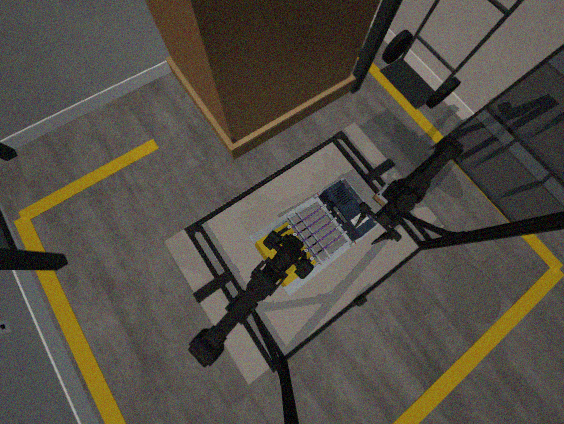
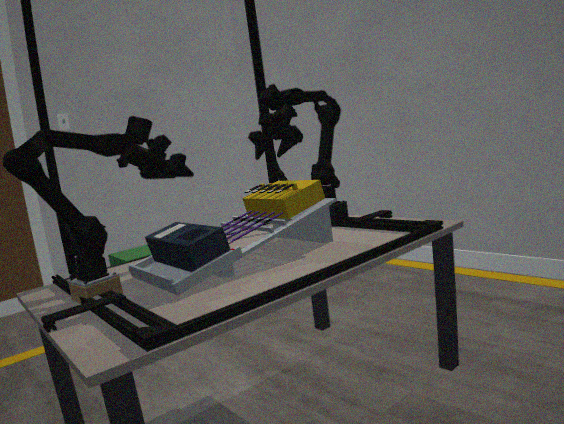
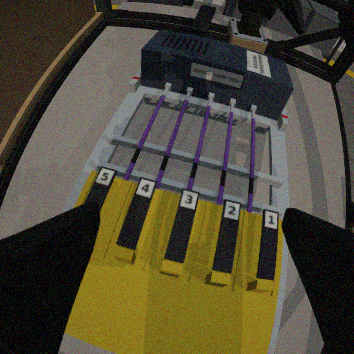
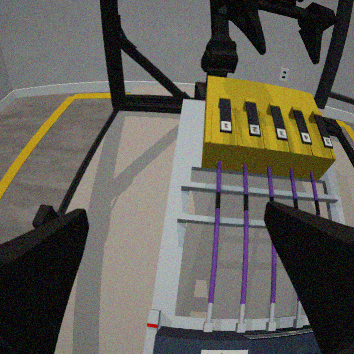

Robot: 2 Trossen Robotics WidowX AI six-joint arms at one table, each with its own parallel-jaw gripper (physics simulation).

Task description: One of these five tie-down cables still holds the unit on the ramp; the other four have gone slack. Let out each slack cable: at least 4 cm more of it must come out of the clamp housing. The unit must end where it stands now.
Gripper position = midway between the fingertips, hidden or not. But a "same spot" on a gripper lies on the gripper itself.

my left gripper: image 1 296, 244; image 2 267, 158; image 3; image 4
same spot on my left gripper: [image 3: 51, 257] = [image 4: 312, 37]
